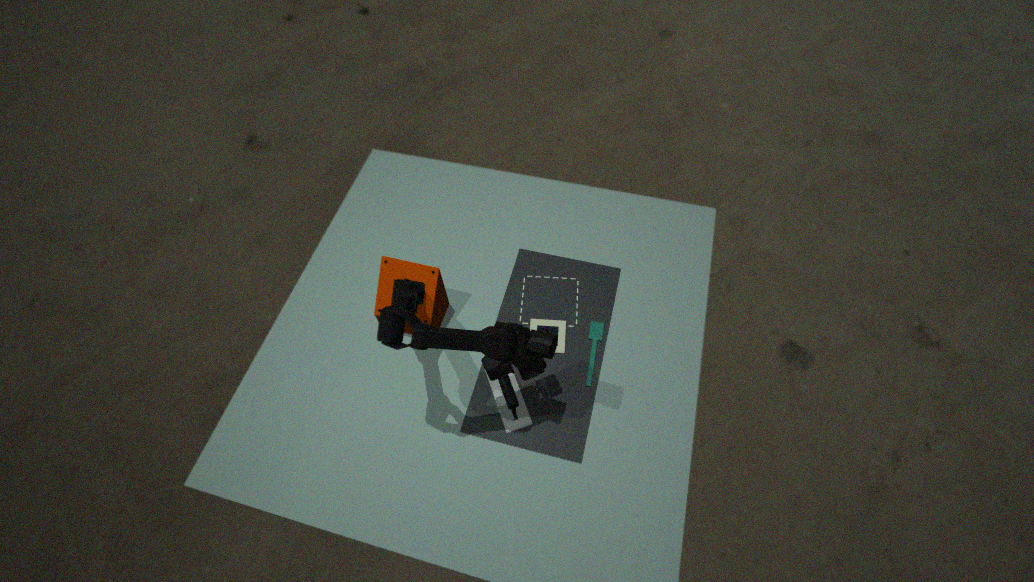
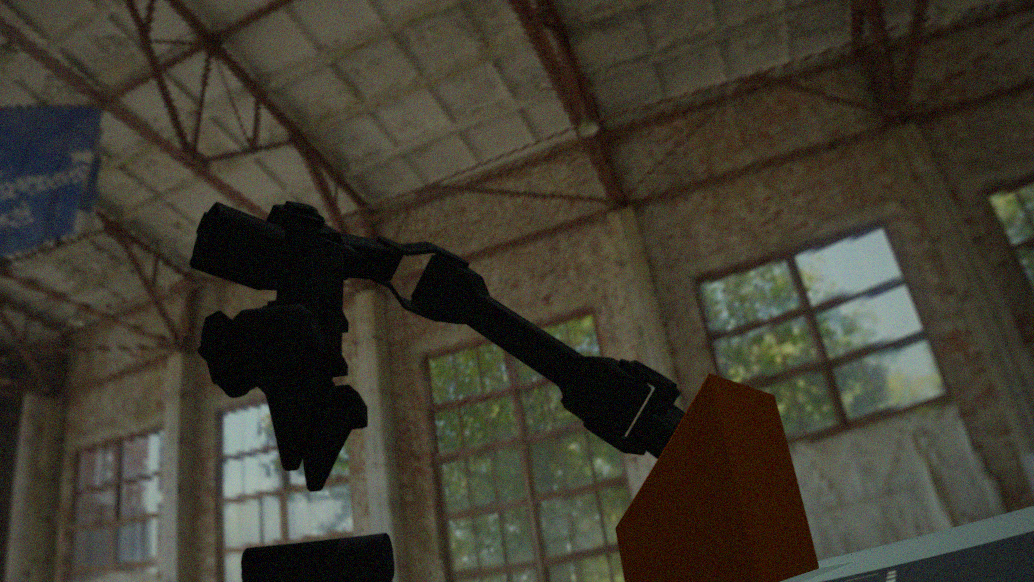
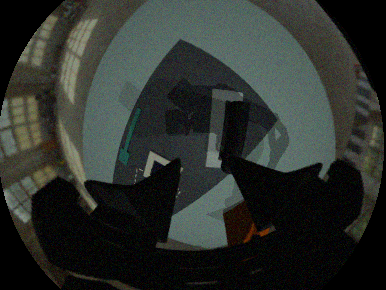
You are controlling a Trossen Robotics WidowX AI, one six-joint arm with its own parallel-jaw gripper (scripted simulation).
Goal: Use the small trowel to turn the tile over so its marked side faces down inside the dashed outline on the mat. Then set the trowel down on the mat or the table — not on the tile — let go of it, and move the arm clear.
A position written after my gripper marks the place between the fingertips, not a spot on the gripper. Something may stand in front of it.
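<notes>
My gripper [image 2: 303,480] [image 1: 522,366] [image 3: 205,160] is open and holds nothing. A small trowel [image 1: 508,397] is visible. So is a dark mat [image 1: 560,405] [image 3: 175,120].
</notes>
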